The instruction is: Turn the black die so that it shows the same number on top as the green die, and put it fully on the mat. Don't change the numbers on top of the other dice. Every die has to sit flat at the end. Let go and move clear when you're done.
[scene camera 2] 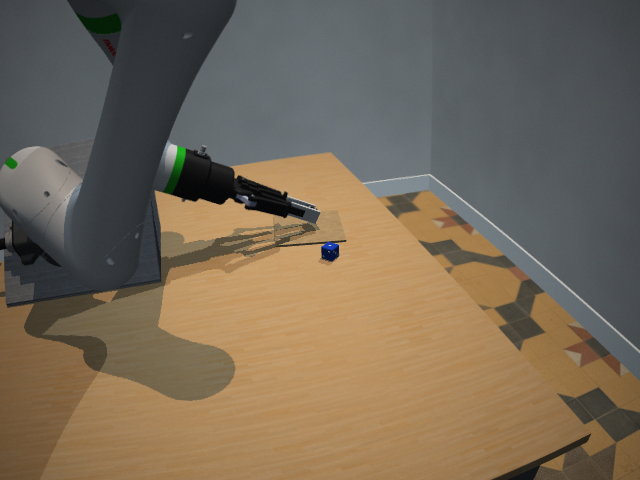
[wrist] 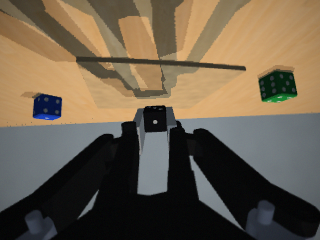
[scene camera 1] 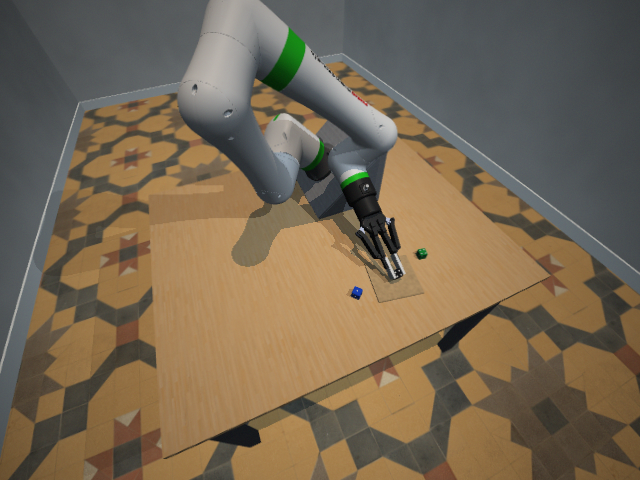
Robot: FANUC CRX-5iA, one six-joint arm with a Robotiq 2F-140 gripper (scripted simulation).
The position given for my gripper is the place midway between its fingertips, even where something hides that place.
Observation:
I see my gripper (scene camera 2: 314, 214), a tan mat (wrist: 115, 83) and a green die (wrist: 278, 86).
My gripper shows as well in the wrist view (wrist: 155, 118) and in scene camera 1 (scene camera 1: 397, 276).

